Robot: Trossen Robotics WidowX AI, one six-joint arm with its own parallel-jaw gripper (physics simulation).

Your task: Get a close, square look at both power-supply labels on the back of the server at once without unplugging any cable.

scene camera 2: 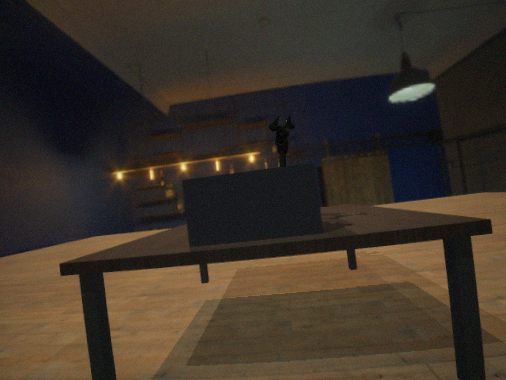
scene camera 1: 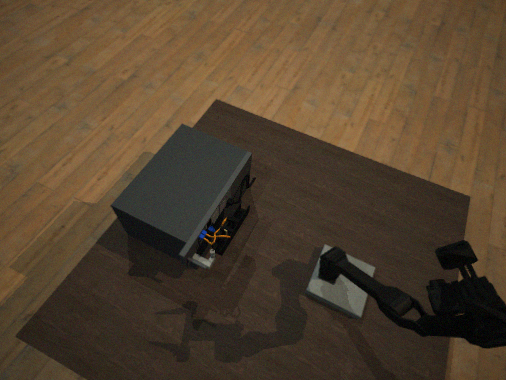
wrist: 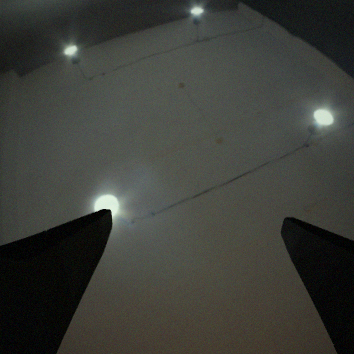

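Note:
The server, a dark grey box, stands on the table; its back with the cables faces the arm's base. Orange cables with blue plugs and black cables come out of the back in scene camera 1. The power-supply labels cannot be made out in any view. My gripper is open and empty. It points up at the ceiling, high above the table and beyond the server as seen in scene camera 2. In the wrist view, ceiling and lamps show between the fingers.
The arm's base stands on a light grey plate on the dark table. A small whitish block lies at the near corner of the server's back. A black tray-like strip lies beside the cables. The arm's shadow falls across the table.

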